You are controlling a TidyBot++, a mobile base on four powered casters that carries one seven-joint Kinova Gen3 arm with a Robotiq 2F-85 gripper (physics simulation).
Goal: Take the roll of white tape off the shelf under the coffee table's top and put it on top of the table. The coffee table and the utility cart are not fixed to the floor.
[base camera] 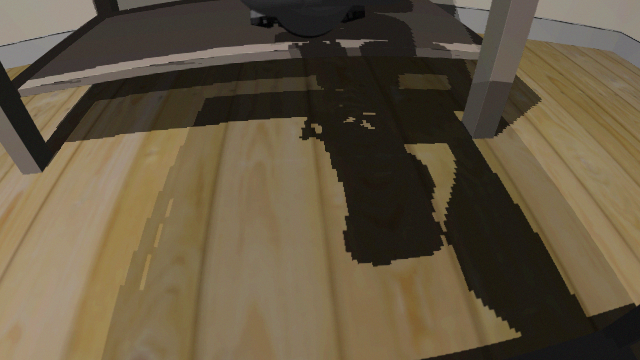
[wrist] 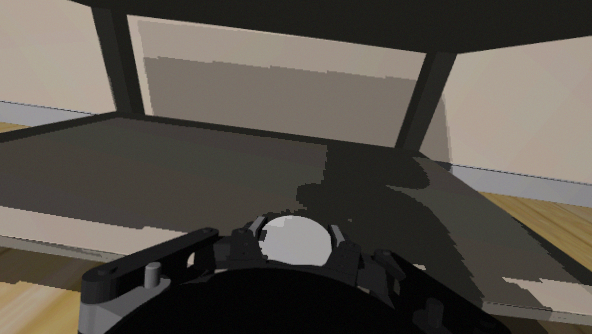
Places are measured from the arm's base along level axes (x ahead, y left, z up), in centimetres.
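Pixels of known places: gripper, between the fingertips: (wrist: pixel 296 232).
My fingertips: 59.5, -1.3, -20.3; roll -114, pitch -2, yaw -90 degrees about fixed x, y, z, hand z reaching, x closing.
Behind a point stands the place of what it marks, as x, y, z.
The roll of white tape (wrist: pixel 296 241) {57.1, -1.3, -18.8} is between the fingertips of my gripper (wrist: pixel 296 232) {59.5, -1.3, -20.3} in the wrist view, near the bottom middle. My gripper is shut on it. The roll is above the front part of the shelf (wrist: pixel 210 170) {75.2, 13.7, -24.6} (base camera: pixel 165 32) {74.1, 25.3, -24.6}, under the dark underside of the coffee table's top (wrist: pixel 280 17) {91.4, 6.9, 0.4}. In the base camera view the lower part of my gripper shows at the top edge, in front of the shelf; its fingertips and the tape do not show there. The upper face of the table top shows in neither view.
The coffee table's front legs (base camera: pixel 500 70) {54.5, -32.1, -25.6} (base camera: pixel 22 130) {53.8, 49.4, -30.8} stand on the wooden floor to the right and left. Its back legs (wrist: pixel 119 60) {102.3, 51.1, -10.9} (wrist: pixel 426 100) {104.5, -31.0, -10.8} stand before the wall (wrist: pixel 520 110) {117.0, -67.2, -10.3}. Shadows of the arm and table fall on the floor. The utility cart does not show.
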